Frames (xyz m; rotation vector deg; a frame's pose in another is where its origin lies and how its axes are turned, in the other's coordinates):
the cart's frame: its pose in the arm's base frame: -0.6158 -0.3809 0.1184 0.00 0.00 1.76
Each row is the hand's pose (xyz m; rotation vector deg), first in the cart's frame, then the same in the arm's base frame.
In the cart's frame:
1: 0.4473 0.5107 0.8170 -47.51 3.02 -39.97
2: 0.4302 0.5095 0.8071 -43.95 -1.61 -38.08
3: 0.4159 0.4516 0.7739 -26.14 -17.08 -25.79
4: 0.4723 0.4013 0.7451 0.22 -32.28 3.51
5: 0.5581 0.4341 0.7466 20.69 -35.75 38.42
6: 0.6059 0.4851 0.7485 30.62 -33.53 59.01
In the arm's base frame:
1: -0.1844 0.1433 0.9354 -47.47 2.29 -38.31
2: -0.2015 0.1416 0.9255 -43.85 -2.28 -36.41
3: -0.2140 0.0833 0.8923 -25.85 -17.46 -24.07
4: -0.1560 0.0347 0.8635 0.72 -32.28 5.22
5: -0.0713 0.0701 0.8650 21.27 -35.49 40.10
6: -0.0251 0.1226 0.8669 31.22 -33.15 60.67

